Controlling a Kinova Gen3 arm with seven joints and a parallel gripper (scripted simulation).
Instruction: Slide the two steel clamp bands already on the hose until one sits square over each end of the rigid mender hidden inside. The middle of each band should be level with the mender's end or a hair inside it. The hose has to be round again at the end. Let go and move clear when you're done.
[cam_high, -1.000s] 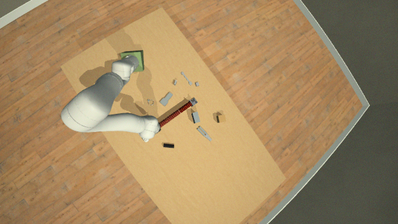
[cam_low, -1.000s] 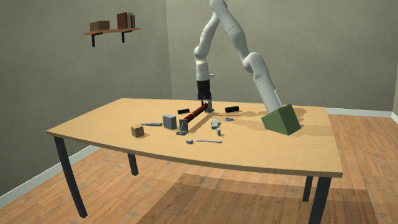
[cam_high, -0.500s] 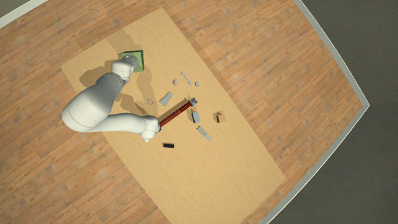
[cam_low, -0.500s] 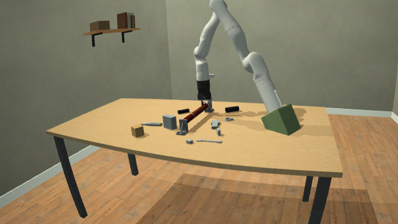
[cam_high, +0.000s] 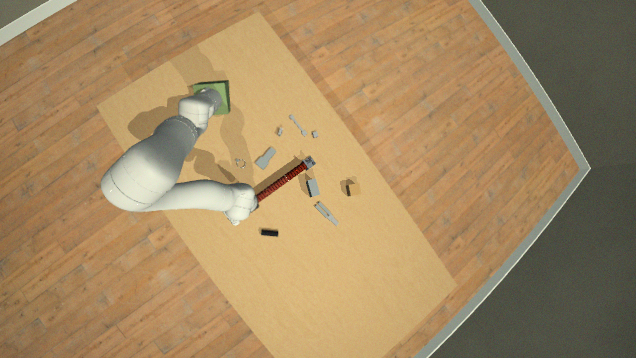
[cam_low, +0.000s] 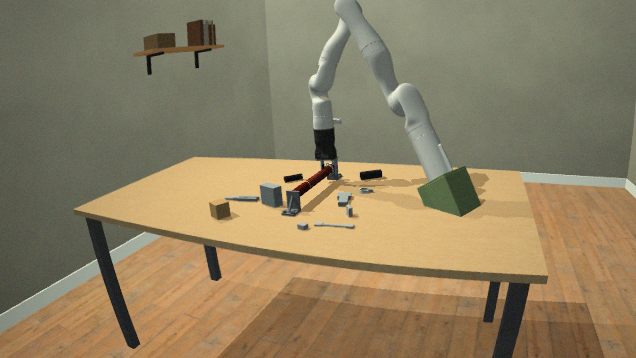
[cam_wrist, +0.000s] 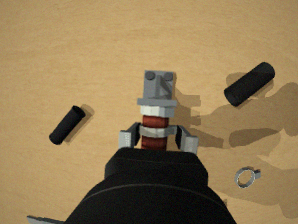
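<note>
My hand is 25 cm to the right of the grey block, 15 cm short of it and 2 cm above it. Round my hand: wrench: 42 cm to the left, 10 cm behind, 5 cm below; then wooden cube: 38 cm to the left, 29 cm ahead, 3 cm below.
</note>
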